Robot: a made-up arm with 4 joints.
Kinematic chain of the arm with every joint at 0, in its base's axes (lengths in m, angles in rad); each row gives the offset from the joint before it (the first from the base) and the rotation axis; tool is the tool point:
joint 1: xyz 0 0 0.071 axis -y
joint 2: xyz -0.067 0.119 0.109 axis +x
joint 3: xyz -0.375 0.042 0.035 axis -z
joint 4: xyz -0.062 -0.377 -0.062 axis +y
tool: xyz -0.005 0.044 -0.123
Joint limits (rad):
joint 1: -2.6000..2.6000
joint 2: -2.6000..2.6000
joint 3: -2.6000..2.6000
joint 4: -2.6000..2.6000
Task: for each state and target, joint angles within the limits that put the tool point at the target. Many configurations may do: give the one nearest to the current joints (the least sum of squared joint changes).
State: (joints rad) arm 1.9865 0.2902 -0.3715 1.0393
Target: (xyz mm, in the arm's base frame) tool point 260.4 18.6 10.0
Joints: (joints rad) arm 2.3296 0.7767 -1.0662 0.7656
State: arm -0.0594 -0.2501 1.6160 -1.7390
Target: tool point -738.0 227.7 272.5
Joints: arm -0.2540 -0.5137 2.0564 -1.5614
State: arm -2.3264 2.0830 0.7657 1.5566
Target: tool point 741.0 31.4 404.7
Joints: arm -2.5786 2.2752 1.2099 2.3616
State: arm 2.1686 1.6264 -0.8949 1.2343
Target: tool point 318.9 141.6 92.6
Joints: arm 2.5874 1.4567 -1.0003 1.2917
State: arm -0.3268 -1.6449 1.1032 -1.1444
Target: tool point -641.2 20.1 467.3
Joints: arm -0.1831 -1.5047 1.0221 -1.0943
